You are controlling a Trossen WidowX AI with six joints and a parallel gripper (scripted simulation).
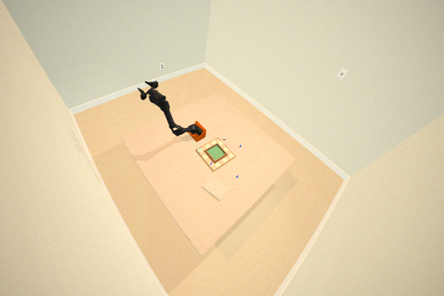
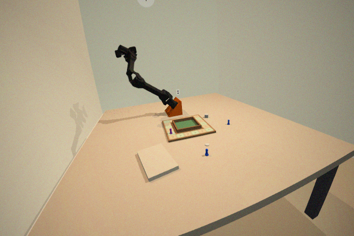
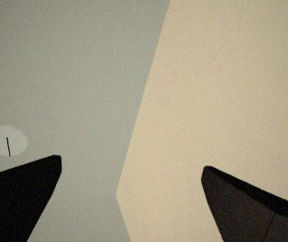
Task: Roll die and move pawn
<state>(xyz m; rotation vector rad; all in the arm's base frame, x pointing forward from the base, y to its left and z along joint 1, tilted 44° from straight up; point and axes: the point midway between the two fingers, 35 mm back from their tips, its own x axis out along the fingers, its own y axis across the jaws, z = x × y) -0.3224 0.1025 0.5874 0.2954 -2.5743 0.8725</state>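
Right now the white die is 56 cm ahead of my gripper tip, 53 cm to the left of it and 56 cm below it. From my gripper tip the other things lie so: green dice tray 64 cm ahead, 34 cm to the left, 56 cm below; flat tan block 89 cm ahead, 9 cm to the left, 56 cm below; purple pawn 70 cm ahead, 22 cm to the left, 54 cm below.
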